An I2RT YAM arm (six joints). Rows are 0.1 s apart.
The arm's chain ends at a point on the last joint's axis. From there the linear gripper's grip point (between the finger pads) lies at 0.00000 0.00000 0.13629 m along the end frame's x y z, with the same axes.
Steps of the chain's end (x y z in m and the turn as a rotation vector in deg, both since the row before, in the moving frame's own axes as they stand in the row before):
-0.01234, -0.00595, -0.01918, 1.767, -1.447, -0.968
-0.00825, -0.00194, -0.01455, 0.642, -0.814, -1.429
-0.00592, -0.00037, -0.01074, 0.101, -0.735, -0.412
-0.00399, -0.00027, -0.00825, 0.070, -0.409, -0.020
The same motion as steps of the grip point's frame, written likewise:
-0.01582, -0.01012, -0.01929, 1.767, -1.447, -0.968
-0.01021, -0.00344, -0.01457, 0.642, -0.814, -1.429
-0.00767, -0.00060, -0.01075, 0.101, -0.735, -0.412
-0.00496, -0.00044, -0.00825, 0.070, -0.409, -0.020

